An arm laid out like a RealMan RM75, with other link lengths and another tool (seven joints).
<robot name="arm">
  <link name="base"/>
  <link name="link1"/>
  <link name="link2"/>
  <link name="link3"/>
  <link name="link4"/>
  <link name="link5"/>
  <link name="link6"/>
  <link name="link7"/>
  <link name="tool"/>
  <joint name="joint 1" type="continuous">
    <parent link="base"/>
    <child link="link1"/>
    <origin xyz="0 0 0.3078"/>
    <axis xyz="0 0 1"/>
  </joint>
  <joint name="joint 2" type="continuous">
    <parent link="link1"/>
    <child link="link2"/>
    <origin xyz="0 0 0"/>
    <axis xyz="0 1 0"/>
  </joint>
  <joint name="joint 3" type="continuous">
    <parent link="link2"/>
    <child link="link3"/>
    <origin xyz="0 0 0.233"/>
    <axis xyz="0 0 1"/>
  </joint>
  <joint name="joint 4" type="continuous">
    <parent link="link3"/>
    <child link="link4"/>
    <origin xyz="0 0 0"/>
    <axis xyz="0 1 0"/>
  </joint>
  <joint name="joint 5" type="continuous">
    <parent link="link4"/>
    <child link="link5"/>
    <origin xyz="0 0 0.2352"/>
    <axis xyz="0 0 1"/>
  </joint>
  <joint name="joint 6" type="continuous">
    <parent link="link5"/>
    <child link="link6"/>
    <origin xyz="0 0 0"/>
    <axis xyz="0 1 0"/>
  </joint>
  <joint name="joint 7" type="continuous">
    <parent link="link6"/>
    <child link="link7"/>
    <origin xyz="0 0 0.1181"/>
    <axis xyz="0 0 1"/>
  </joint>
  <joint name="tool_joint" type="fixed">
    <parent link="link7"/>
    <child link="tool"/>
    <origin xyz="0.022 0.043 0.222" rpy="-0.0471 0 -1.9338"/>
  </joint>
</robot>
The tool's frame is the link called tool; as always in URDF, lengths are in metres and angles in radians. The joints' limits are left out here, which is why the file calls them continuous.
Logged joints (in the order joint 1, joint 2, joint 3, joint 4, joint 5, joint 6, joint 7), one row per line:
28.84, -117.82, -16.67, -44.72, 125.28, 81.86, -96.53
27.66, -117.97, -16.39, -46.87, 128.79, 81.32, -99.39
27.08, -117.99, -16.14, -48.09, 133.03, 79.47, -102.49
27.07, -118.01, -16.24, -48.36, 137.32, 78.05, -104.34
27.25, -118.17, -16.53, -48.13, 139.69, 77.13, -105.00
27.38, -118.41, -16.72, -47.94, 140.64, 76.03, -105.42
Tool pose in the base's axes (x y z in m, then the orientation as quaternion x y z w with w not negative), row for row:
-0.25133, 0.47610, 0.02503, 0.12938, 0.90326, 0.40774, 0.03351
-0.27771, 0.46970, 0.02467, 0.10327, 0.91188, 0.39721, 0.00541
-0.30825, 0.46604, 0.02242, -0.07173, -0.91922, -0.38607, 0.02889
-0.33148, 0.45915, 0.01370, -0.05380, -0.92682, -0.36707, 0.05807
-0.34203, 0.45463, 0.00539, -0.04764, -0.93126, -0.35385, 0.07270
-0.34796, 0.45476, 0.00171, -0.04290, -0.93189, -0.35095, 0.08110
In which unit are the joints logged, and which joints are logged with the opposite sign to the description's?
The joints are logged in degrees. Opposite sign: joint 1, joint 3, joint 4.
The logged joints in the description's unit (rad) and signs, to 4 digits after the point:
-0.5034, -2.0563, 0.2909, 0.7805, 2.1865, 1.4287, -1.6848
-0.4828, -2.0590, 0.2861, 0.8180, 2.2478, 1.4193, -1.7347
-0.4726, -2.0593, 0.2817, 0.8393, 2.3218, 1.3870, -1.7888
-0.4725, -2.0597, 0.2834, 0.8440, 2.3967, 1.3622, -1.8211
-0.4756, -2.0625, 0.2885, 0.8400, 2.4381, 1.3462, -1.8326
-0.4779, -2.0666, 0.2918, 0.8367, 2.4546, 1.3270, -1.8399

